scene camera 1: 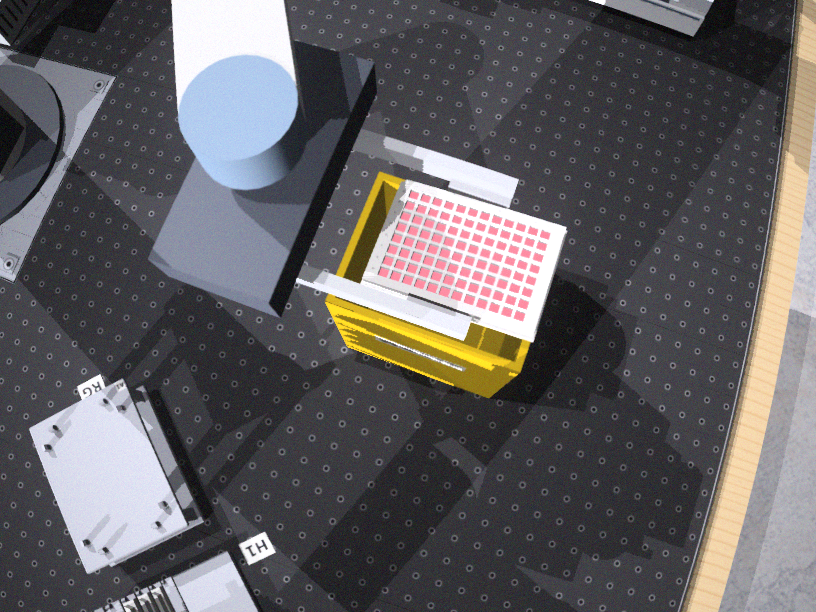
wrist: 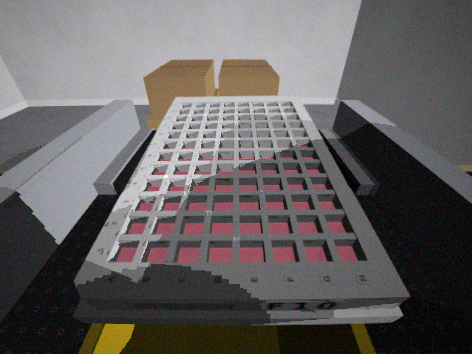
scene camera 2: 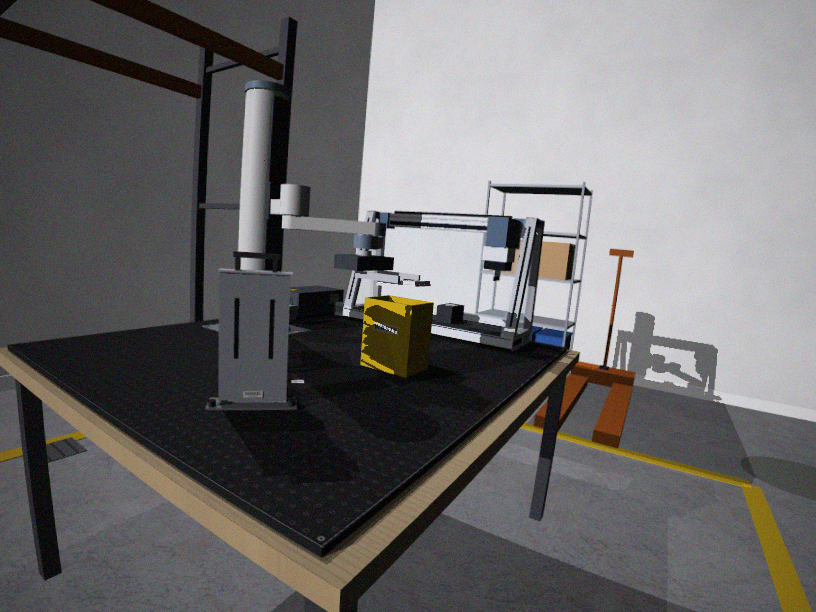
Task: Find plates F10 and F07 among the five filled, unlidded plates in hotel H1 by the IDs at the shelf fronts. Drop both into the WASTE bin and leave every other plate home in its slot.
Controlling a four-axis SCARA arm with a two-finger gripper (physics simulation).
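Frame: origin at the arm's base, x ahead, y left, z up, level; centimetres.
Where they show: gripper, between the fingertips: (scene camera 1: 491,258) (wrist: 236,119) (scene camera 2: 409,279).
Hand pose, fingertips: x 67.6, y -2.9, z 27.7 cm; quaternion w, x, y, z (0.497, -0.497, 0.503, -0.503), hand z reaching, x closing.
Note:
Things, the pixels of their top centre, and the offset from my fingertips. "*": a spot on its surface instead.
- Plate F10, centre of its top: (wrist: 236,135) (scene camera 1: 466,250) (scene camera 2: 404,278) dx -1.8, dy +0.0, dz +0.0 cm
- yellow WASTE bin, centre of its top: (wrist: 230,246) (scene camera 1: 447,267) (scene camera 2: 399,300) dx -3.0, dy +0.3, dz -6.4 cm
- small black block, a spot on its surface: (scene camera 2: 450,314) * dx -11.6, dy +54.4, dz -17.4 cm
Plate F10 (scene camera 1: 464,255) (wrist: 165,282), white with pink-filled wells and no lid, is held level; its ID shows on the near edge in the wrist view. My gripper (scene camera 1: 469,253) (scene camera 2: 411,280) (wrist: 236,119) is shut on it, one finger along each long side. The yellow WASTE bin (scene camera 1: 484,380) (scene camera 2: 409,342) (wrist: 114,337) stands upright below, and the plate hangs above its open top, with a gap over the rim in scene camera 2. Hotel H1 (scene camera 1: 214,583) (scene camera 2: 255,382) stands apart from the bin; its shelf fronts, plate F07 and the other plates are hidden.
A pale plate stand (scene camera 1: 108,474) marked RG is beside the hotel. The arm's column (scene camera 2: 255,164) rises behind the hotel in scene camera 2. A gantry machine (scene camera 2: 454,222) and a small black block (scene camera 2: 450,314) stand beyond the bin. The wooden table edge (scene camera 1: 744,395) is at the right.

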